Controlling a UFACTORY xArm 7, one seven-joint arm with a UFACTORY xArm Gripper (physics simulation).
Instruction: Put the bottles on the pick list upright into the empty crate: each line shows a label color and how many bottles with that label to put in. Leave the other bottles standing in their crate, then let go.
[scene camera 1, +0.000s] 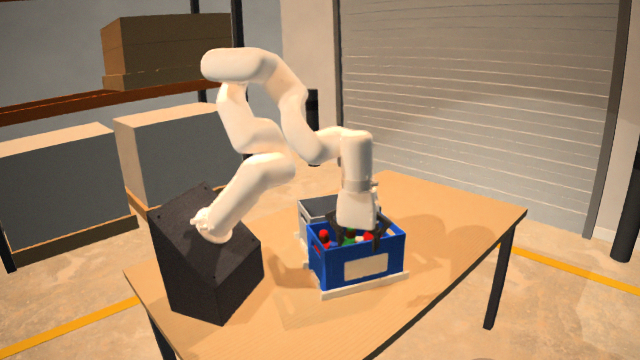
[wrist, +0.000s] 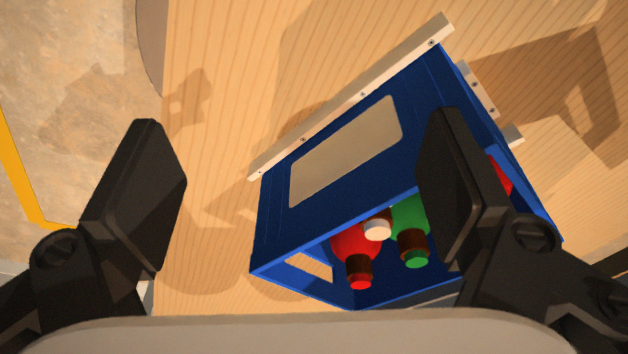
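Pixels of known places: gripper, fingertip midpoint: (scene camera 1: 357, 247) (wrist: 297, 145); arm's base, origin of the base link: (scene camera 1: 213, 226).
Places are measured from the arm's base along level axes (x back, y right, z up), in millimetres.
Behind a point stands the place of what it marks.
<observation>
The blue crate (scene camera 1: 327, 272) @(x -155, y 311, z -142 mm) (wrist: 272, 220) @(x -340, y 452, z -119 mm) holds several bottles. A red bottle (scene camera 1: 324, 236) @(x -256, y 235, z -86 mm) stands at its left end in the scene view, with a blue cap (scene camera 1: 334, 244) @(x -216, y 299, z -78 mm) beside it. A green bottle (scene camera 1: 349, 238) @(x -324, y 289, z -111 mm) (wrist: 410, 220) @(x -317, y 293, z -118 mm) stands near the middle beside a white-capped bottle (scene camera 1: 359, 239) @(x -284, y 349, z -79 mm) (wrist: 377, 229) @(x -280, y 350, z -77 mm). Another red bottle (scene camera 1: 368, 235) @(x -385, y 329, z -118 mm) (wrist: 356, 245) @(x -383, y 341, z -120 mm) stands farther right in the scene view. The grey crate (scene camera 1: 302, 220) @(x -376, y 53, z -123 mm) is behind the blue crate, partly hidden; its inside cannot be judged. My gripper (scene camera 1: 358, 245) @(x -98, y 446, z 14 mm) (wrist: 297, 145) @(x -98, y 446, z 14 mm) is open and empty, over the blue crate's near side. No pick list shows.
The wooden table (scene camera 1: 450, 210) @(x -989, y 459, z -239 mm) (wrist: 225, 60) @(x -214, y 520, z -239 mm) carries both crates. Pale rails (scene camera 1: 365, 286) @(x -245, y 395, z -222 mm) (wrist: 350, 100) @(x -226, y 378, z -209 mm) run along the crate base. The black robot pedestal (scene camera 1: 200, 270) @(x 138, y 91, z -53 mm) stands at the left in the scene view. Large boxes (scene camera 1: 65, 185) and a roller door (scene camera 1: 475, 110) are beyond the table.
</observation>
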